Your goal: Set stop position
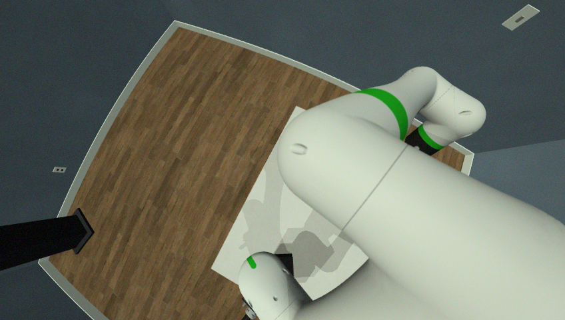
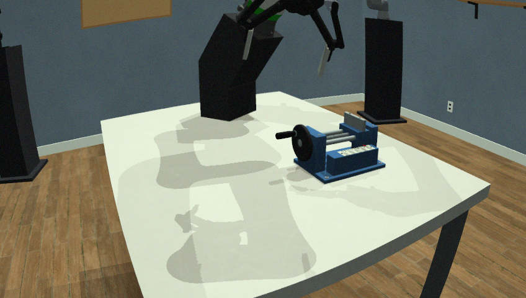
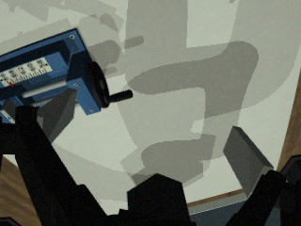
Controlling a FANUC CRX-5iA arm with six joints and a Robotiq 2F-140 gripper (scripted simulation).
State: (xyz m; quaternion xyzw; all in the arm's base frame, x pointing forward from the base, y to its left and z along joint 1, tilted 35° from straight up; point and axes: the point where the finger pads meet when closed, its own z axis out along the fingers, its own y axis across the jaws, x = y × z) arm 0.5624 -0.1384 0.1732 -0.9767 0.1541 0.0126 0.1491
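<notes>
Now: hand 13 cm past the handwheel, 5 cm to the right of it and 20 cm above it. Round my hand: stop block: 14 cm behind, 23 cm to the left, 20 cm below.
</notes>
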